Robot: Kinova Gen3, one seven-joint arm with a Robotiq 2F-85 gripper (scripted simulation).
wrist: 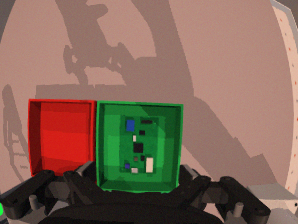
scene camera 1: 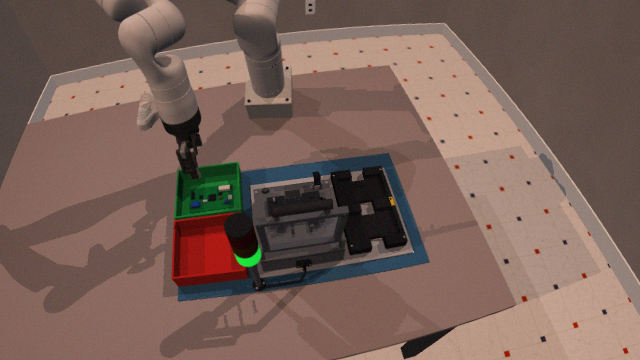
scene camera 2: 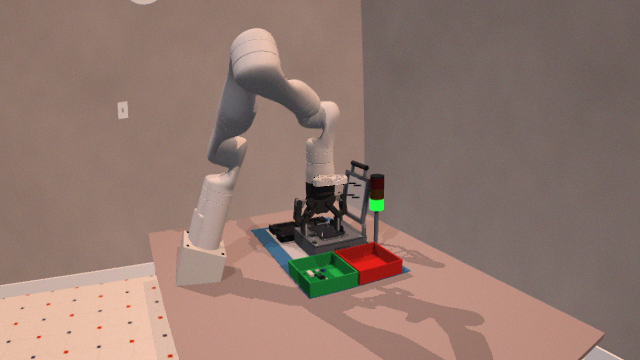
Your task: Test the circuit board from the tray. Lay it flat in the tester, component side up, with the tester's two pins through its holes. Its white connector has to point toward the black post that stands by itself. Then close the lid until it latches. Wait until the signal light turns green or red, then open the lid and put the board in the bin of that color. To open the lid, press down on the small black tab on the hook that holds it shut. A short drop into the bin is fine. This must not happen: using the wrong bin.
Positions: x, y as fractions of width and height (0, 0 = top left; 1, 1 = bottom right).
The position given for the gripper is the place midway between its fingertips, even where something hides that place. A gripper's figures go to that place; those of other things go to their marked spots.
Labels:
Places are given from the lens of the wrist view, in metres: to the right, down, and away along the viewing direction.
gripper (wrist: 0.46, 0.77): -0.01, 0.06, 0.15
red bin (wrist: 0.20, 0.62): -0.18, 0.06, 0.28
green circuit board (wrist: 0.46, 0.60): -0.02, 0.04, 0.29
green bin (wrist: 0.57, 0.56): 0.04, 0.03, 0.29
The marked spots on the green circuit board and the red bin are 0.17 m apart.

